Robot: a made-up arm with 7 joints. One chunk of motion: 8 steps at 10 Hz.
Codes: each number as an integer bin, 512 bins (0 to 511) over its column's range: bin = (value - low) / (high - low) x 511, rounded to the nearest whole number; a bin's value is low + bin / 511 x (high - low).
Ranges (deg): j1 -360.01..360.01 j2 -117.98..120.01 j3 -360.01..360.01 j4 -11..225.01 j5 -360.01..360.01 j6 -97.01..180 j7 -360.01..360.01
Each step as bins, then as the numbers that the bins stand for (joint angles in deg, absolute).
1 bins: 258 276 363 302 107 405 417
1 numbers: 3.52 10.56 151.47 128.48 -209.24 122.54 227.56
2 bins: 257 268 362 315 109 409 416
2 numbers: 2.11 6.84 150.06 134.49 -206.42 124.71 226.15
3 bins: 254 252 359 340 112 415 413
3 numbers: -2.11 -0.62 145.84 146.03 -202.20 127.96 221.92
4 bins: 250 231 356 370 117 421 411
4 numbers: -7.75 -10.40 141.61 159.89 -195.15 131.21 219.11
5 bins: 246 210 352 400 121 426 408
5 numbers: -13.39 -20.18 135.97 173.74 -189.52 133.92 214.88
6 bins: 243 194 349 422 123 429 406
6 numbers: -17.61 -27.63 131.75 183.90 -186.70 135.55 212.06
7 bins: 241 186 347 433 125 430 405
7 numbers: -20.43 -31.35 128.93 188.98 -183.88 136.09 210.65
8 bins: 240 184 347 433 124 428 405
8 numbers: -21.84 -32.28 128.93 188.98 -185.29 135.01 210.65
